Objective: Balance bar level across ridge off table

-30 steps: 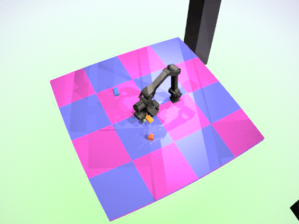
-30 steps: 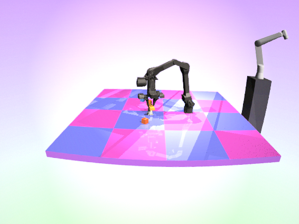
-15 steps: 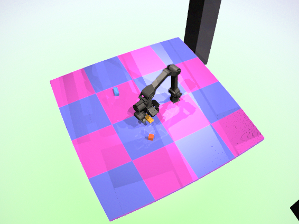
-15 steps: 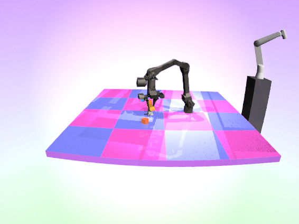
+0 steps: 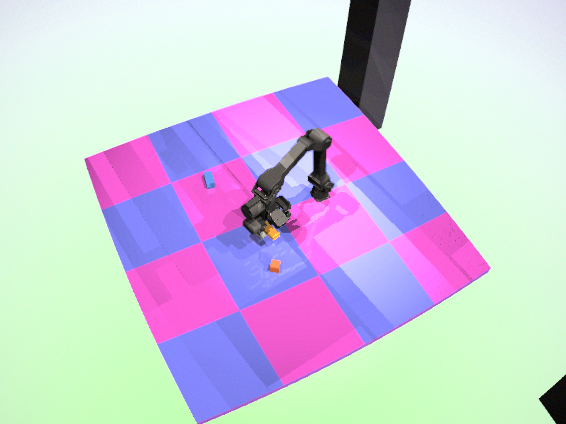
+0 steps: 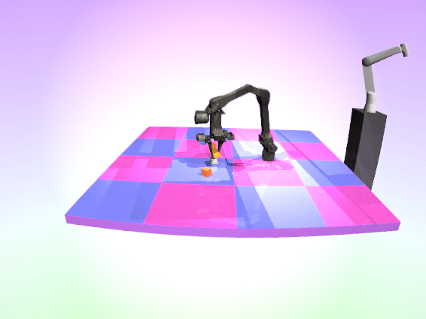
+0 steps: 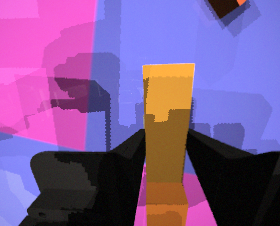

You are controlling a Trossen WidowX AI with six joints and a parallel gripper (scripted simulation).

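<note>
Right now my gripper tip is 4 cm to the left of the orange bar, 1 cm below it and 1 cm short of it. Round my gripper tip: blue block (34 cm to the right, 8 cm ahead, 5 cm below); orange cube (14 cm to the left, 5 cm below, 3 cm ahead).
</note>
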